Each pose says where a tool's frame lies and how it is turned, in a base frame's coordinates. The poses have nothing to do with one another.
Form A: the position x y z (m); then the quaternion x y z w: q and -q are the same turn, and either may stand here.
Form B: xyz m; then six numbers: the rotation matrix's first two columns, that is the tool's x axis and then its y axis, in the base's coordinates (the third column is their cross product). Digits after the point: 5 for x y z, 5 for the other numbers.
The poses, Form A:
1: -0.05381, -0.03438, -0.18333, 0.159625, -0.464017, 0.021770, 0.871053
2: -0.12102, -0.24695, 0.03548, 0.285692, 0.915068, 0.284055, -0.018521
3: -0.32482, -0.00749, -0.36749, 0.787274, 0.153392, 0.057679, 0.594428
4: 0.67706, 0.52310, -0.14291, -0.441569, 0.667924, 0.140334, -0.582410
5: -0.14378, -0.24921, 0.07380, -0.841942, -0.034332, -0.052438, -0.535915
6: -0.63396, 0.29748, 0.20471, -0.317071, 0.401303, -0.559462, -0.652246
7: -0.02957, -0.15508, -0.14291, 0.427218, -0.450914, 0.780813, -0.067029
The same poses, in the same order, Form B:
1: -0.05381, -0.03438, -0.18333, 0.56843, -0.11021, 0.81532, -0.18606, 0.94809, 0.25788
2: -0.12102, -0.24695, 0.03548, -0.83607, 0.51233, 0.19620, 0.53338, 0.67539, 0.50928
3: -0.32482, -0.00749, -0.36749, 0.94629, 0.31009, -0.09154, 0.17295, -0.24625, 0.95365
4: 0.67706, 0.52310, -0.14291, 0.06837, -0.75333, 0.65408, -0.42640, 0.57065, 0.70181
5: -0.14378, -0.24921, 0.07380, 0.99214, 0.11402, 0.05150, 0.00161, -0.42323, 0.90602
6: -0.63396, 0.29748, 0.20471, 0.05192, 0.47533, 0.87827, -0.98430, 0.17294, -0.03541
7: -0.02957, -0.15508, -0.14291, -0.62598, -0.48995, 0.60671, -0.28060, -0.58437, -0.76143
